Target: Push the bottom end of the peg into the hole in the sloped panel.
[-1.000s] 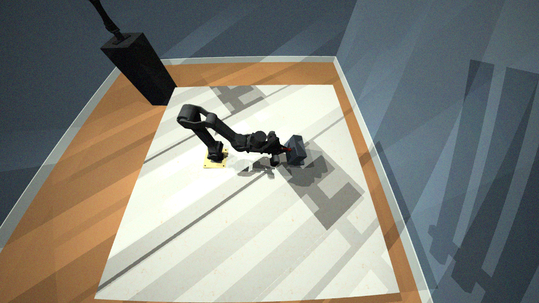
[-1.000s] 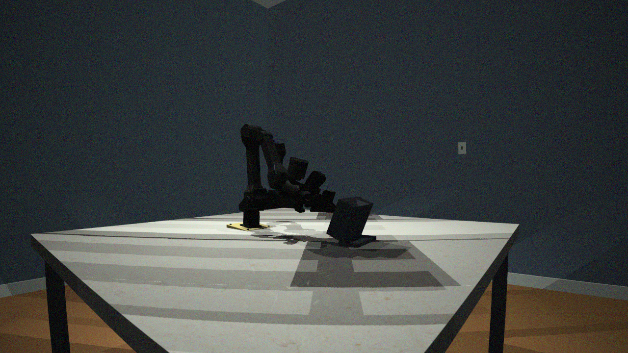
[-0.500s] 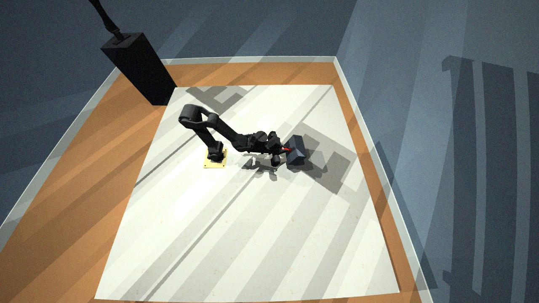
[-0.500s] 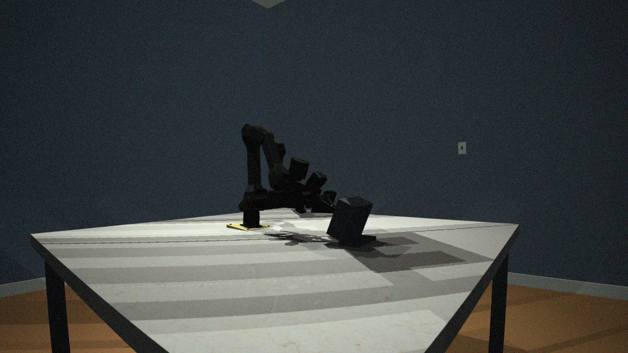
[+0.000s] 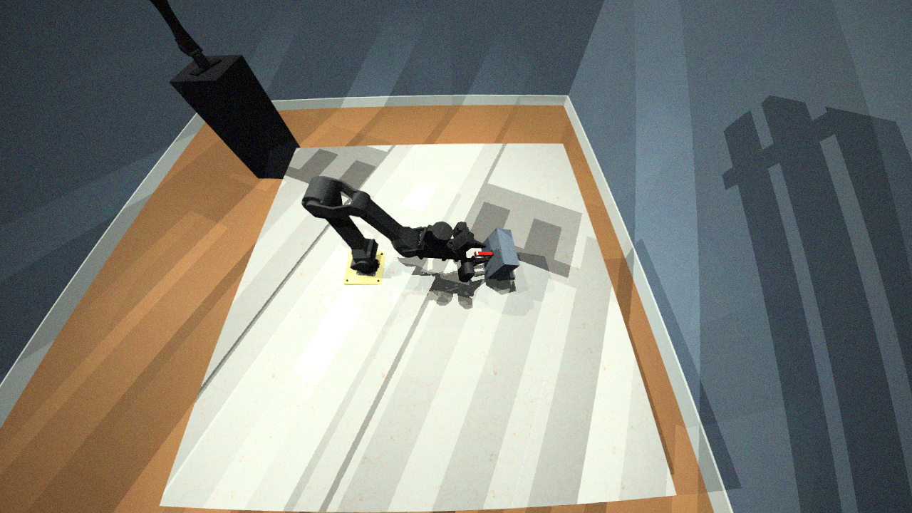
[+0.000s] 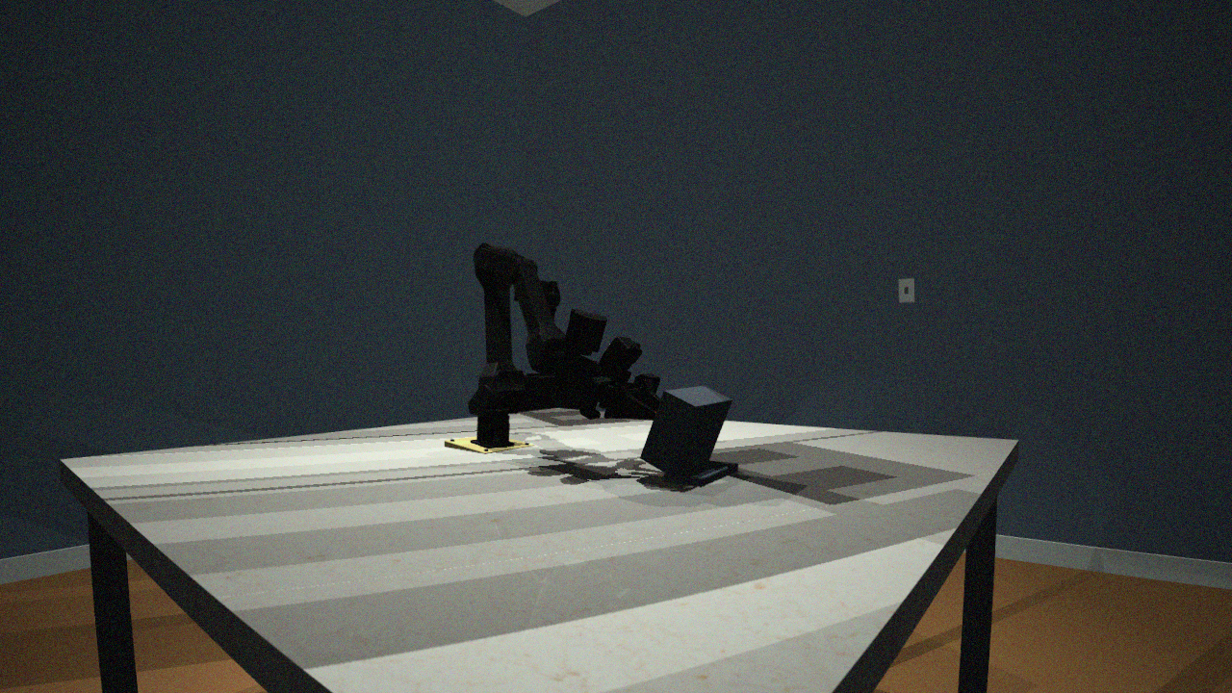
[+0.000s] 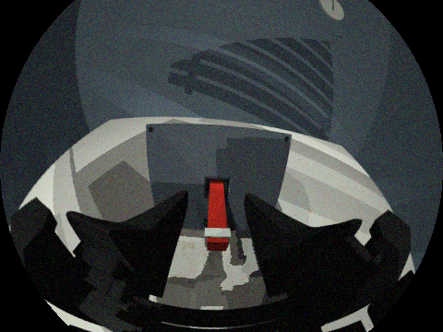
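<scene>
My gripper tip is 20 mm past the red peg. The rest, counted from my gripper tip: sloped panel 40 mm ahead, 20 mm below, 10 mm to the left.
</scene>
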